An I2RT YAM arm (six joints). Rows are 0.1 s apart.
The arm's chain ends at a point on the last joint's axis. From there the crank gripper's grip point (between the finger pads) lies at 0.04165 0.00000 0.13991 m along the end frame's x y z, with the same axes.
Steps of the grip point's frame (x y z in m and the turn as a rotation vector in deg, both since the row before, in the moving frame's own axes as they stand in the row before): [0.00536 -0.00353 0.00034 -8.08 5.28 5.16]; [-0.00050 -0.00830 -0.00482 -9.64 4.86 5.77]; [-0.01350 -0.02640 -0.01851 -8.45 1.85 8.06]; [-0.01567 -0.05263 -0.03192 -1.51 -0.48 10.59]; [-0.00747 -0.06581 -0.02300 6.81 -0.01 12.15]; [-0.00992 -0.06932 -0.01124 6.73 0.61 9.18]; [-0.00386 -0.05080 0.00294 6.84 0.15 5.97]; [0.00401 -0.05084 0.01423 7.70 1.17 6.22]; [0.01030 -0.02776 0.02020 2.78 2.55 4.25]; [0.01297 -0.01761 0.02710 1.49 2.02 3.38]
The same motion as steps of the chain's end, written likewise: [-0.00622 -0.02718 0.00640 -8.08 5.28 5.16]; [-0.01074 -0.03612 0.00151 -9.64 4.86 5.77]; [-0.01611 -0.05292 -0.01516 -8.45 1.85 8.06]; [-0.01345 -0.06385 -0.03211 -1.51 -0.48 10.59]; [-0.00827 -0.05809 -0.02255 6.81 -0.01 12.15]; [-0.01218 -0.05977 -0.01022 6.73 0.61 9.18]; [-0.00487 -0.03851 0.00379 6.84 0.15 5.97]; [0.00040 -0.03684 0.01606 7.70 1.17 6.22]; [0.00399 -0.02434 0.02228 2.78 2.55 4.25]; [0.00803 -0.01659 0.02867 1.49 2.02 3.38]
